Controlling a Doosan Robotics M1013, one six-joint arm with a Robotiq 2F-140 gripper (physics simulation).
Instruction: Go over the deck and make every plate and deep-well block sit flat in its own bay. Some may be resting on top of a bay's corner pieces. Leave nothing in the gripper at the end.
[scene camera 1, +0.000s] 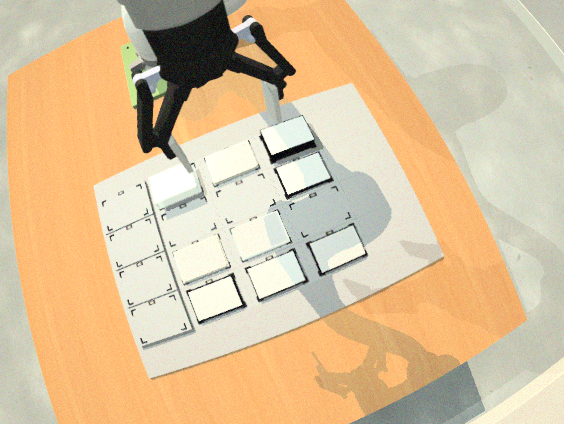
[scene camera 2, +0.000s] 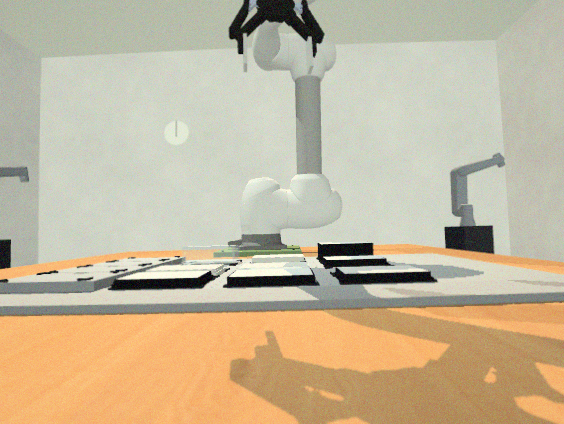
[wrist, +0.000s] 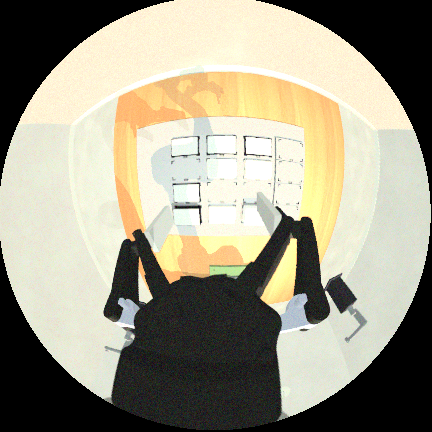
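Pixels of known places: gripper, fingertip midpoint: (scene camera 1: 231, 139) (scene camera 2: 278, 69) (wrist: 212, 207); arm's base at its link origin: (scene camera 2: 261, 248).
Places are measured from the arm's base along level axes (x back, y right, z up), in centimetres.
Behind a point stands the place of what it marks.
My gripper (scene camera 1: 234, 146) @(x -65.6, y -0.1, z 40.4 cm) (scene camera 2: 277, 71) @(x -65.6, y -0.1, z 40.4 cm) (wrist: 212, 207) @(x -65.6, y -0.1, z 40.4 cm) is open and empty, high above the deck (scene camera 1: 410, 220) @(x -88.2, y -33.7, z -0.9 cm). At the deck's back row are a thick black block (scene camera 1: 288, 135) @(x -52.4, y -17.2, z 3.3 cm) (scene camera 2: 345, 249) @(x -56.1, y -16.1, z 1.9 cm) (wrist: 186, 216) @(x -52.2, y -16.8, z 3.3 cm), a white plate (scene camera 1: 232, 162) @(x -50.2, y -1.1, z 0.6 cm) (wrist: 222, 214) @(x -49.8, y -0.4, z 0.6 cm) and a tall pale block (scene camera 1: 174, 187) @(x -49.3, y 15.4, z 3.6 cm) with a shadow along its near side. A black-rimmed plate (scene camera 1: 304, 172) @(x -62.6, y -15.8, z 0.6 cm) lies before the black block. Two white plates (scene camera 1: 260, 235) @(x -71.1, y 2.2, z 0.6 cm) (scene camera 1: 201, 259) @(x -68.8, y 18.1, z 0.6 cm) lie farther forward. Three black-rimmed plates (scene camera 1: 337, 249) @(x -83.9, y -12.2, z 0.6 cm) (scene camera 1: 276, 275) @(x -81.6, y 3.8, z 0.6 cm) (scene camera 1: 216, 299) @(x -79.3, y 19.7, z 0.6 cm) form the front row. Slight tilts, and whether the pale block is seated, cannot be told.
A raised strip (scene camera 1: 125, 205) @(x -44.5, y 31.0, z 0.6 cm) with bay corner marks runs along the deck's left side in scene camera 1. A green base plate (scene camera 1: 129, 75) @(x -0.4, y 14.3, z 0.1 cm) (wrist: 227, 270) @(x -13.5, y -2.2, z -0.2 cm) is at the arm's foot. The orange table (scene camera 1: 55, 250) @(x -42.6, y 60.0, z -1.8 cm) surrounds the deck. The arm's shadow crosses the deck and table.
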